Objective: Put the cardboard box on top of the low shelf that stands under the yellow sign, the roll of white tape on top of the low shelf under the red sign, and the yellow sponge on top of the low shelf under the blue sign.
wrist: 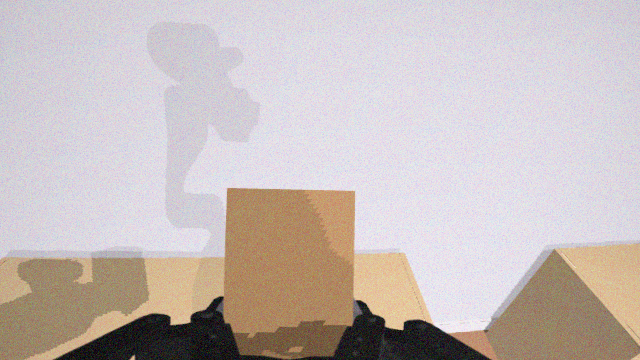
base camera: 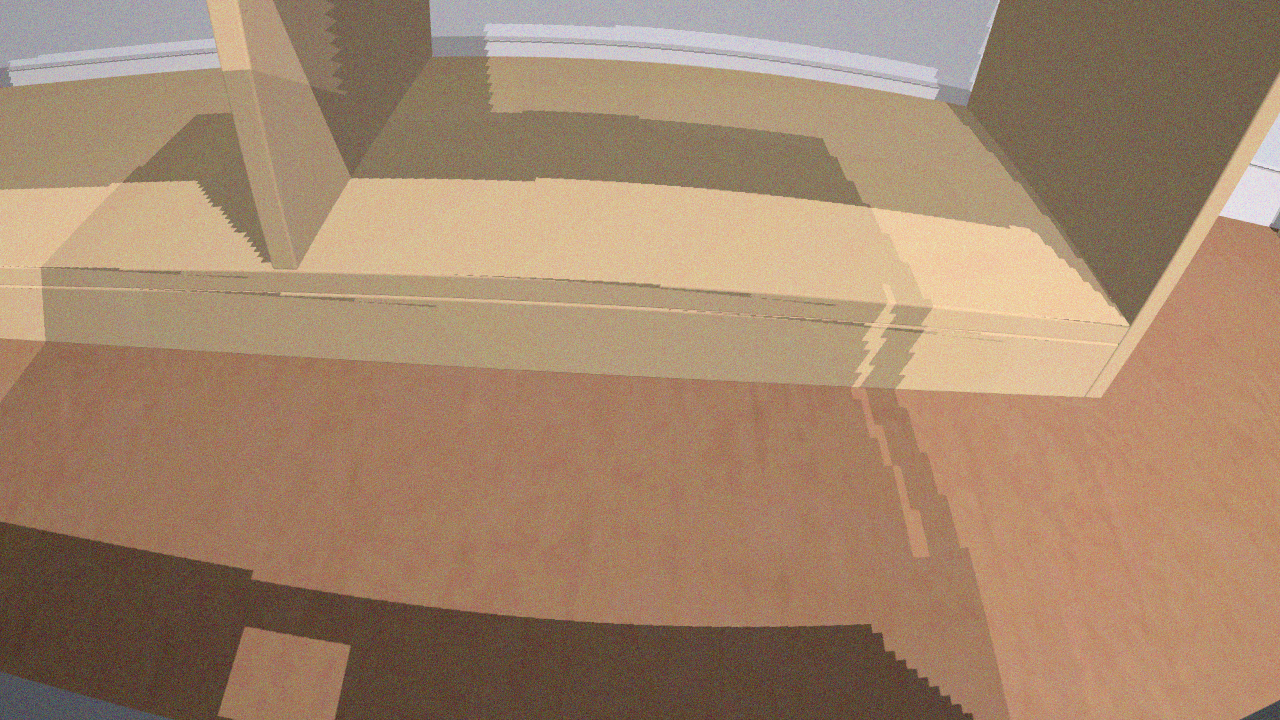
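Observation:
A cardboard box (wrist: 289,254) is what I can see here, but the box is out of frame in the base camera view. I can see my gripper (wrist: 290,307) as well.

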